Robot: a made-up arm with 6 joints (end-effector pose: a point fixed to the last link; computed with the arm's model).
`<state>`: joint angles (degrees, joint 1 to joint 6).
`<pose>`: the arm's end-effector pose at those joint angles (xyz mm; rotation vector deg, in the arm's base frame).
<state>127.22 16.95 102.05 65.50 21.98 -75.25</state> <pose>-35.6 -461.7 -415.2 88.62 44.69 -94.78</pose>
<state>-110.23 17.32 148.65 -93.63 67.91 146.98</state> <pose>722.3 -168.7 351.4 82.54 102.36 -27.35</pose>
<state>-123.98 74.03 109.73 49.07 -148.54 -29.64</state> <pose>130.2 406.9 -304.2 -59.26 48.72 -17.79</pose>
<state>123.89 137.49 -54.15 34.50 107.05 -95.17</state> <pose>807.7 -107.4 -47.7 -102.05 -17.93 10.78</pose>
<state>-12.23 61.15 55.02 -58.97 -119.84 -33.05</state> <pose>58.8 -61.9 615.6 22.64 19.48 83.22</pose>
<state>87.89 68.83 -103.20 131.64 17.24 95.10</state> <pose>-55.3 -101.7 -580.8 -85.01 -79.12 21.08</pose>
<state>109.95 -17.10 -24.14 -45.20 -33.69 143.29</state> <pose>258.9 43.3 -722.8 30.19 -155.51 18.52</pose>
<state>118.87 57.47 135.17 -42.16 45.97 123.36</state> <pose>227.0 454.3 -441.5 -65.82 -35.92 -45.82</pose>
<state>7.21 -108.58 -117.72 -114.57 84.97 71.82</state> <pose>322.8 -140.0 -217.7 26.43 -19.90 73.11</pose>
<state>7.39 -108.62 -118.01 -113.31 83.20 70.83</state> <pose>333.8 -145.2 -222.6 28.22 -21.11 73.46</pose>
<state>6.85 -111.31 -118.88 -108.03 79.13 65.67</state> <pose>380.2 -145.7 -236.3 34.18 -24.19 73.88</pose>
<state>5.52 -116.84 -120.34 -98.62 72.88 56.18</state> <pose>466.9 -127.6 -251.7 44.79 -27.52 74.66</pose>
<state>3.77 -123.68 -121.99 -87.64 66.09 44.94</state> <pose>570.1 -83.2 -251.9 56.97 -28.47 76.23</pose>
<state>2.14 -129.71 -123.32 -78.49 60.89 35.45</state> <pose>651.9 -30.1 -233.0 66.13 -27.03 78.33</pose>
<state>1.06 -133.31 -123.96 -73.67 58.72 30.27</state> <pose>690.4 2.9 -213.9 70.07 -25.67 79.58</pose>
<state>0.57 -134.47 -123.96 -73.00 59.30 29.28</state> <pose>692.4 8.8 -208.1 69.94 -25.70 79.38</pose>
